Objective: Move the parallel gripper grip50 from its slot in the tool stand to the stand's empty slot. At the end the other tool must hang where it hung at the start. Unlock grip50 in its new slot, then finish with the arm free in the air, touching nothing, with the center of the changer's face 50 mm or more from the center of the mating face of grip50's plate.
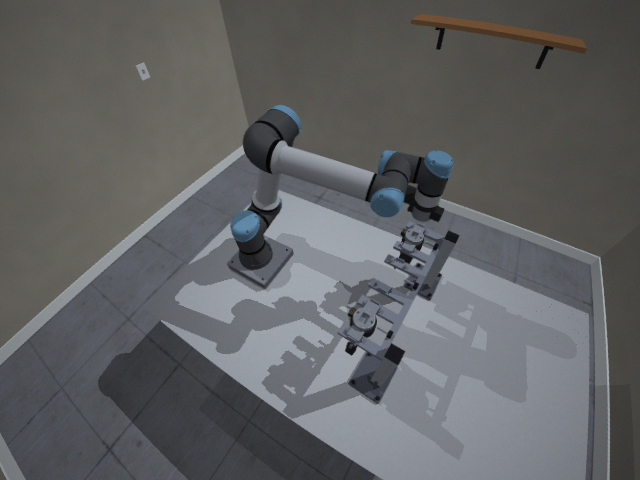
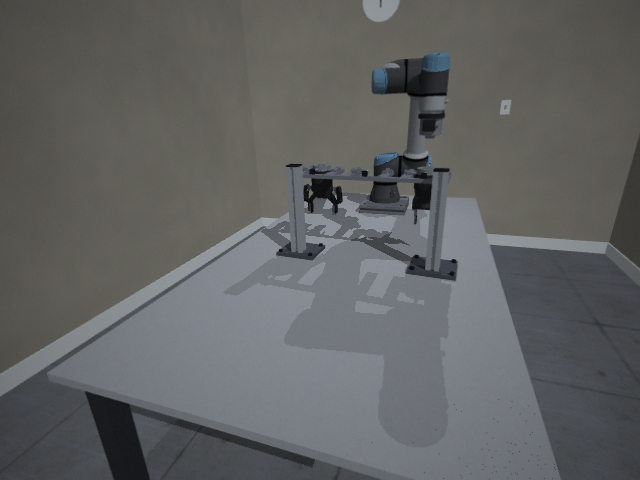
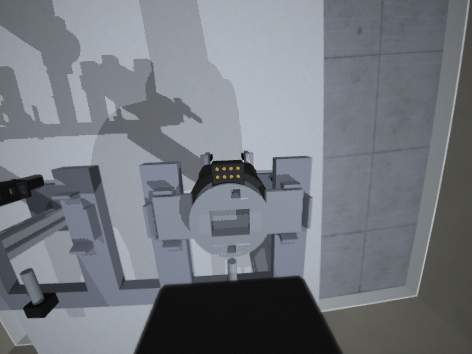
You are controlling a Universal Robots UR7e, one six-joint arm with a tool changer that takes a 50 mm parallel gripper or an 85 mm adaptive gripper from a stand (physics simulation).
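Grip50 hangs level in the slot at one end of the tool stand, its plate resting across two prongs. Its two fingers stand apart with nothing between them. The arm's changer carries no tool and is in the air above grip50, with a visible gap. The other tool, the adaptive gripper, hangs in the opposite end slot. The middle slot is empty; one of its prongs shows.
The stand's posts rise from bolted feet on the white table. The arm's base is across from the stand. Upright pins stand near the slots. A wooden shelf is on the wall.
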